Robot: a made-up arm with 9 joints.
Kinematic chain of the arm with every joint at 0, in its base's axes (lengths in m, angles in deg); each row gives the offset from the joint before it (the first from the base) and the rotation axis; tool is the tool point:
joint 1: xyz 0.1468 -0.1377 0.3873 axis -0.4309 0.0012 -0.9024
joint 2: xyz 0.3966 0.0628 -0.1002 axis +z
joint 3: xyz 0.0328 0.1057 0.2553 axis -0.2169 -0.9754 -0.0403
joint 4: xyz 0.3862 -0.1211 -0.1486 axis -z
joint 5: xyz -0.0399 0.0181 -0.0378 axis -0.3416 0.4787 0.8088
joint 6: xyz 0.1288 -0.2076 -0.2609 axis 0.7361 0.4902 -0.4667
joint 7: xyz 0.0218 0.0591 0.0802 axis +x
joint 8: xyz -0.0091 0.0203 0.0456 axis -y
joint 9: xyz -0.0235 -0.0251 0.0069 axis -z
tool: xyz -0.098 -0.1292 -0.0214
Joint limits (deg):
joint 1: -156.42..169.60
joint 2: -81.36..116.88
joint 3: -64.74..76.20
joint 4: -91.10..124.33
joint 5: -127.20..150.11
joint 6: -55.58..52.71
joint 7: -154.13..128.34
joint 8: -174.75..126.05
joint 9: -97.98..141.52
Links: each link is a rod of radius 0.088 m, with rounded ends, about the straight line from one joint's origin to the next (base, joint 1, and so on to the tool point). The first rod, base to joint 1, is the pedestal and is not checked.
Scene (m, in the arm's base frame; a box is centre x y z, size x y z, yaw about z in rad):
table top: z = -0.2
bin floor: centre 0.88 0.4 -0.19 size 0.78 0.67 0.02 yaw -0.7
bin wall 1: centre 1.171 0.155 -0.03 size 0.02 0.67 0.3 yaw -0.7
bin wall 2: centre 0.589 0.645 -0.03 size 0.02 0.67 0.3 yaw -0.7
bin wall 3: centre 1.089 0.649 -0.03 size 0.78 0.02 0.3 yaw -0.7
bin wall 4: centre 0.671 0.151 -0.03 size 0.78 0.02 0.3 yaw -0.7
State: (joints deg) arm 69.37 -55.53 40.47 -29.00 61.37 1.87 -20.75 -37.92 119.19
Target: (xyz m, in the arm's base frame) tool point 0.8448 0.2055 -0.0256
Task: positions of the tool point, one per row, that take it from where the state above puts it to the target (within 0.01 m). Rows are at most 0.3 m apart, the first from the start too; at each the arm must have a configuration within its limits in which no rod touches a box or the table.
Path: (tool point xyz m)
1: 0.2843 -0.7965 0.7215
2: 0.4488 -0.8030 0.6247
3: 0.6152 -0.7573 0.5289
4: 0.7727 -0.6583 0.4398
5: 0.9085 -0.5066 0.3634
6: 1.0083 -0.3060 0.3063
7: 1.0564 -0.0664 0.2751
8: 1.0387 0.1961 0.2759
9: 0.9449 0.4579 0.3122
10: 0.9312 0.3968 0.2077
11: 0.9084 0.3329 0.1171
12: 0.8791 0.2686 0.0398
13: 0.8448 0.2054 -0.0256

